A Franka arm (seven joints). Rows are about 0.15 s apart.
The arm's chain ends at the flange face. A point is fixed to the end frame.
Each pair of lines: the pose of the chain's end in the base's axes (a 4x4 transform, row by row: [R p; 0 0 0 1], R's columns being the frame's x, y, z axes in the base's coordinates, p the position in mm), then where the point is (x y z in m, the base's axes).
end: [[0.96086 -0.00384 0.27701 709.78], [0.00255 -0.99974 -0.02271 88.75], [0.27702 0.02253 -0.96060 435.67], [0 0 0 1]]
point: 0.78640 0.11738 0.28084
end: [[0.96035 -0.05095 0.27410 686.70], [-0.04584 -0.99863 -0.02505 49.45], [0.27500 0.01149 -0.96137 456.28], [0 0 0 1]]
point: 0.76433 0.07615 0.30162
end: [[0.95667 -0.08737 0.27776 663.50], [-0.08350 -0.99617 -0.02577 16.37], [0.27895 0.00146 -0.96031 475.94], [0 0 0 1]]
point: 0.74282 0.04171 0.32190
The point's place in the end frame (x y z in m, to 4 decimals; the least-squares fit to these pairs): 0.0308 -0.0324 0.1693
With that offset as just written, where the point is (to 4 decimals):
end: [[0.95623 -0.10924 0.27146 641.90], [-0.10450 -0.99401 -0.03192 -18.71], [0.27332 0.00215 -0.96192 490.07], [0 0 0 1]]
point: 0.7208 0.0049 0.3356
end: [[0.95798 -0.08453 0.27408 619.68], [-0.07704 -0.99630 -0.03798 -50.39], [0.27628 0.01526 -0.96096 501.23], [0 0 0 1]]
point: 0.6983 -0.0269 0.3466
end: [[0.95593 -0.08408 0.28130 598.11], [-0.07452 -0.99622 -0.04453 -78.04], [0.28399 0.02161 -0.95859 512.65], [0 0 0 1]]
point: 0.6779 -0.0556 0.3584
